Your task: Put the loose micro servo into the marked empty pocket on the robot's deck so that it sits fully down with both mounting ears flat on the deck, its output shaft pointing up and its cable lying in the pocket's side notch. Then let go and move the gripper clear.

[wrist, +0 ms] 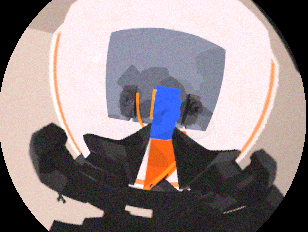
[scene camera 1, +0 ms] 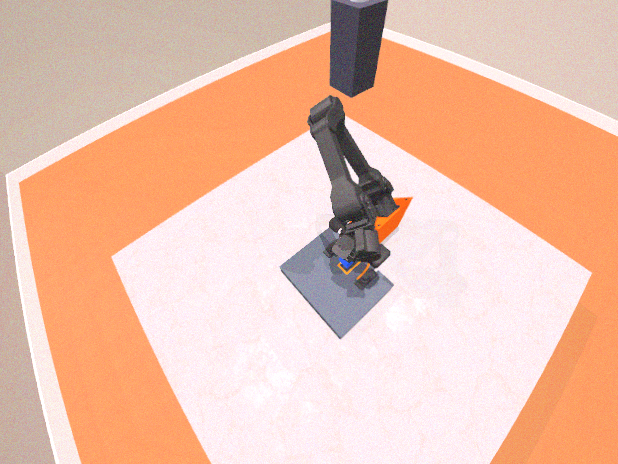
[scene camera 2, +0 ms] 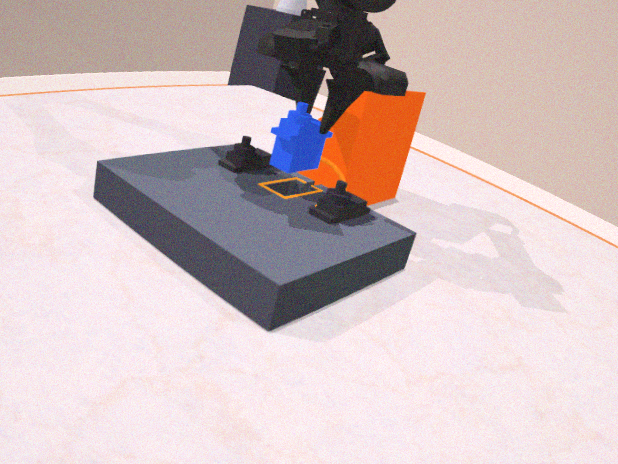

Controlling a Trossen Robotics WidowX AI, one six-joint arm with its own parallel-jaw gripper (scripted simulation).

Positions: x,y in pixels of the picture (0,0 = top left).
Labels:
gripper: wrist; scene camera 1 354,250; scene camera 2
same spot on gripper: (scene camera 2: 342,92) = (wrist: 119,140)
same spot on grey deck: (scene camera 1: 332,293) = (scene camera 2: 245,214)

